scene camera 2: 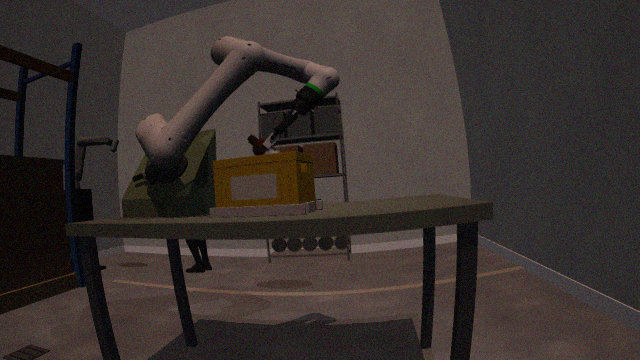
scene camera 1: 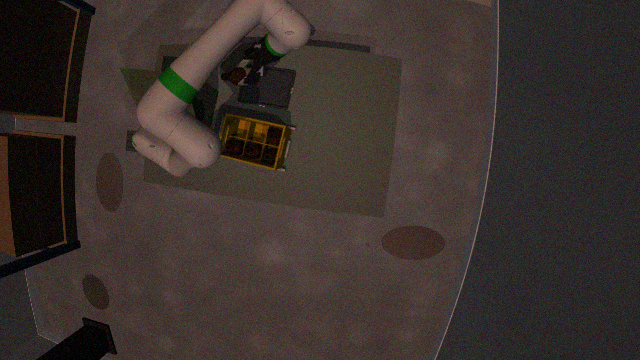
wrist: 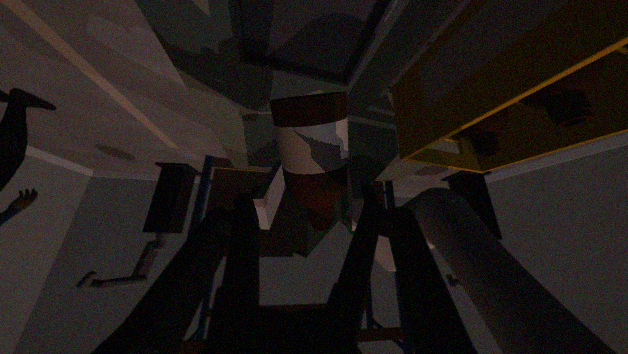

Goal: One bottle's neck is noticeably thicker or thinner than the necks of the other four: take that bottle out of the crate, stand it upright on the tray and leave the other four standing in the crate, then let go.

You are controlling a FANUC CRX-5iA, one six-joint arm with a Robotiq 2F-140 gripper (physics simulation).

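Where they show: gripper, fingertip midpoint: [scene camera 2: 265,147] [scene camera 1: 240,75] [wrist: 315,173]; arm's base at its link origin: [scene camera 2: 172,169] [wrist: 346,198].
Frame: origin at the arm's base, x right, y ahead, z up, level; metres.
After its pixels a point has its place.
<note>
My gripper [scene camera 1: 248,74] @[x -0.128, y 0.364, z 0.058 m] [scene camera 2: 270,142] @[x -0.128, y 0.364, z 0.058 m] [wrist: 315,173] @[x -0.128, y 0.364, z 0.058 m] is shut on a brown bottle [scene camera 1: 233,76] @[x -0.115, y 0.348, z 0.092 m] [scene camera 2: 257,145] @[x -0.091, y 0.341, z 0.066 m] [wrist: 315,107] @[x -0.134, y 0.432, z 0.026 m] with a white label. The bottle is tilted, not upright, and hangs in the air to the left of the dark grey tray [scene camera 1: 281,86] @[x -0.136, y 0.492, z -0.173 m] [wrist: 320,30] @[x -0.123, y 0.361, z -0.172 m] in the overhead view. Its neck points back between the fingers in the wrist view and is partly dark. The yellow crate [scene camera 1: 250,162] @[x 0.230, y 0.406, z -0.003 m] [scene camera 2: 220,180] @[x 0.207, y 0.270, z -0.065 m] [wrist: 420,130] @[x 0.030, y 0.330, z -0.030 m] stands beside the tray. Dark bottles [scene camera 1: 252,150] @[x 0.180, y 0.404, z -0.033 m] [wrist: 570,107] @[x 0.170, y 0.397, z -0.028 m] stand in its near row, and another bottle [scene camera 1: 274,135] @[x 0.117, y 0.504, z -0.015 m] at its back right; their necks are hard to compare.
A green slanted housing [scene camera 2: 202,155] @[x -0.018, y 0.132, z 0.043 m] stands by the arm's base. The crate stands on a low pale base [scene camera 2: 260,210] @[x 0.247, y 0.399, z -0.160 m] on the table [scene camera 2: 400,212] @[x 0.463, y 0.758, z -0.178 m]. A shelf rack [scene camera 2: 343,185] is behind. A person's legs [scene camera 2: 199,256] show behind the table, and a hand [wrist: 25,200] at the wrist view's left.
</note>
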